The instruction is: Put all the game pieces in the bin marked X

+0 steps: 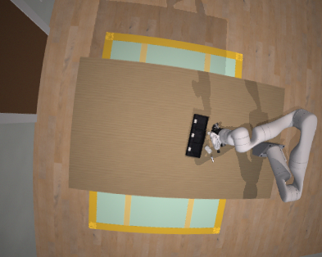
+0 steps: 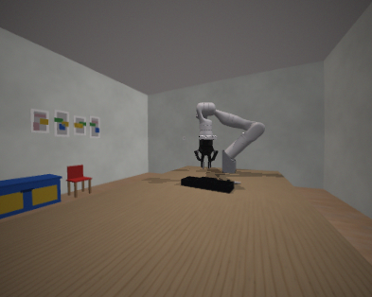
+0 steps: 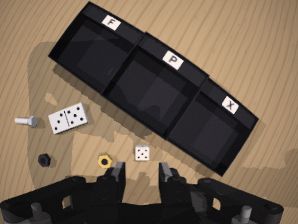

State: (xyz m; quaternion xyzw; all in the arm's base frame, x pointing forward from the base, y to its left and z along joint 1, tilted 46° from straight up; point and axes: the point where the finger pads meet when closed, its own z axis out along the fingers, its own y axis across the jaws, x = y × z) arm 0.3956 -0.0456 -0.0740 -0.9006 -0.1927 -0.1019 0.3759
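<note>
Right now my hand is 90 mm above the white die. The rest, counted from my hand: yellow ring (90 mm below, 40 mm to the left, 30 mm behind); joined black bins (80 mm below, 80 mm ahead, 20 mm to the left); white domino (100 mm to the left, 90 mm below, 10 mm behind).
</note>
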